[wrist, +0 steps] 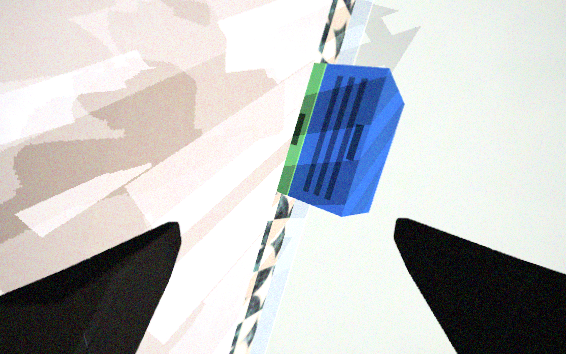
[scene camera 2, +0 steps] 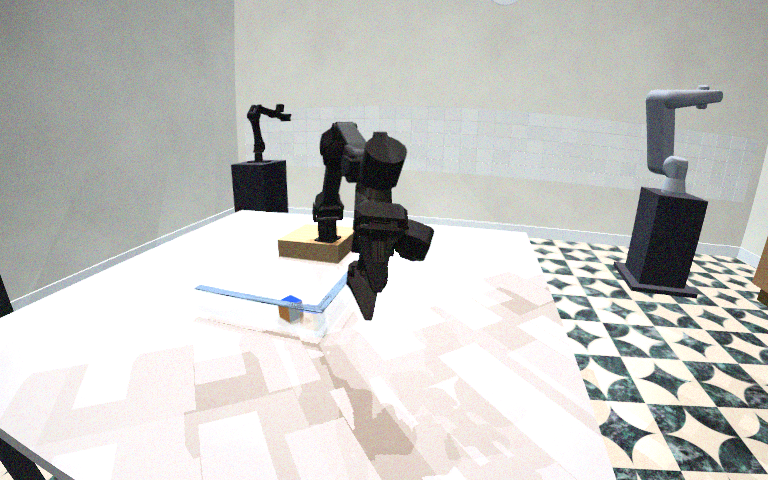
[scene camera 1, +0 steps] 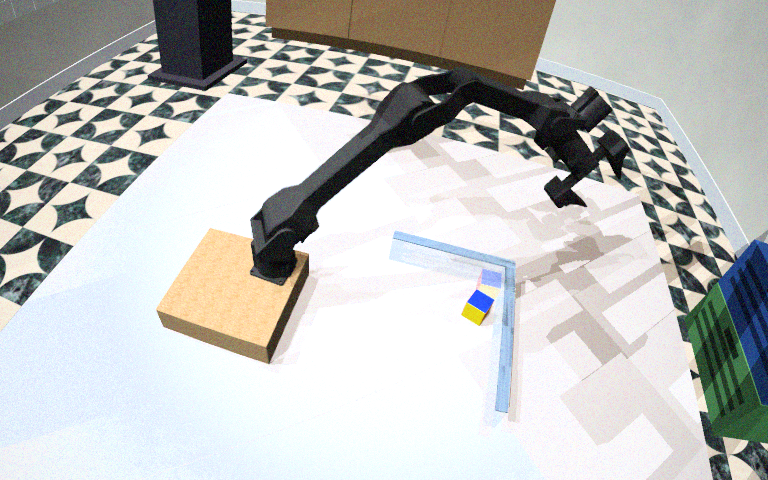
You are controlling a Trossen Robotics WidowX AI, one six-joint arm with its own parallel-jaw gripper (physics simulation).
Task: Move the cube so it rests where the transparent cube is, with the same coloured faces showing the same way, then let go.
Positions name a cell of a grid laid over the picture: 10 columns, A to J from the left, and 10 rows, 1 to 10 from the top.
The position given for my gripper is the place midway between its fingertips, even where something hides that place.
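Gripper (scene camera 2: E7), (wrist: F7), (scene camera 1: H4): open, holding nothing. L-shaped rail (scene camera 1: F6): visible.
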